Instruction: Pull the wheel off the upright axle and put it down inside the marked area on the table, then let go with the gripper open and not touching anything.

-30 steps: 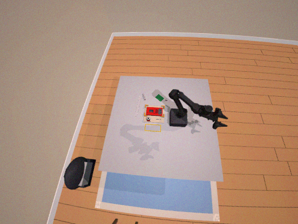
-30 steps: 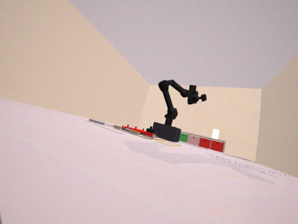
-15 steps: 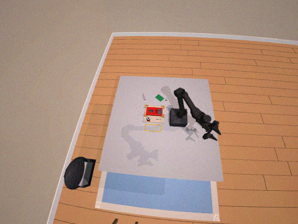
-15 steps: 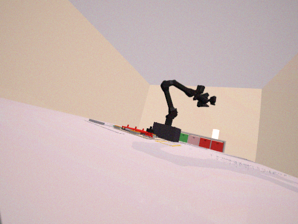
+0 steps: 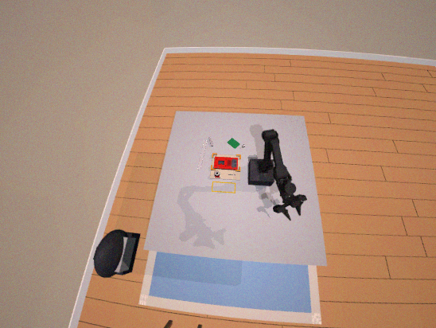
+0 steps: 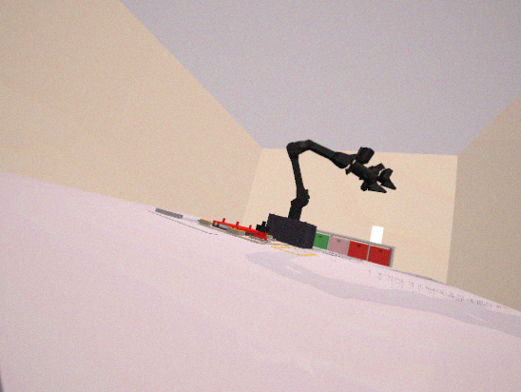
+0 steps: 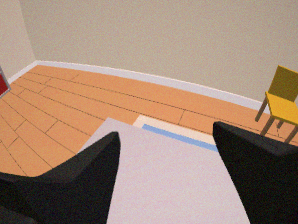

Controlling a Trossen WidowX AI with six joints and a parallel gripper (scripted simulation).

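My gripper tip is now 49 cm short of the wheel, 34 cm to the left of it and 31 cm above it. The rest, counted from my gripper tip: green square 37 cm ahead, 66 cm to the right, 34 cm below; then thin white strip 64 cm ahead, 52 cm to the right, 34 cm below; then dark axle 48 cm ahead, 34 cm to the right, 31 cm below.
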